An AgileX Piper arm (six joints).
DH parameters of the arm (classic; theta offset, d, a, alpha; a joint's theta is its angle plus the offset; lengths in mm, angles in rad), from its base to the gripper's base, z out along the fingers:
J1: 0 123 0 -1.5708
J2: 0.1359 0 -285.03 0
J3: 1.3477 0 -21.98 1.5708
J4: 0 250.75 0 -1.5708
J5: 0 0 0 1.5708
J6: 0 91 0 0
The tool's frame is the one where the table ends.
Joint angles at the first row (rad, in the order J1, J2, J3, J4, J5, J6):
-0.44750 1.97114 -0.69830 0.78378 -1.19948 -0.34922
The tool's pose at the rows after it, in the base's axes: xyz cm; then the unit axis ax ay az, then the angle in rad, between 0 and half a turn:
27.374, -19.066, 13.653, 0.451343, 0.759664, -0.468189, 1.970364
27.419, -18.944, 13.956, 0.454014, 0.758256, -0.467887, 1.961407
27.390, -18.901, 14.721, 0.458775, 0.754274, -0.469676, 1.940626
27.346, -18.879, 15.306, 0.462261, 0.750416, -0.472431, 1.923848
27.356, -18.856, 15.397, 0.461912, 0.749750, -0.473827, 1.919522
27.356, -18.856, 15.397, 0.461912, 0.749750, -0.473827, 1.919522
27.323, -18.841, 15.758, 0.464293, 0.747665, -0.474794, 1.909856
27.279, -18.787, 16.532, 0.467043, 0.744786, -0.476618, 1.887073
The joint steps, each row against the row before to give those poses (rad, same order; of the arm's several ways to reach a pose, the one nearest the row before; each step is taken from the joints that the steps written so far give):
0.02002 -0.00124 -0.00002 0.00123 -0.00325 -0.00001
0.00472 -0.00953 0.00000 0.00420 -0.00001 0.00074
0.00088 -0.02338 0.00002 0.00025 0.00001 0.00000
0.00028 -0.01706 0.00000 -0.00001 -0.00313 0.00000
0.00083 -0.00179 0.00000 -0.00098 -0.00348 0.00000
0.00000 0.00000 0.00000 0.00000 0.00000 0.00000
0.00001 -0.01105 0.00000 0.00000 -0.00003 0.00001
0.00001 -0.02332 0.00002 -0.00516 0.00000 0.00000

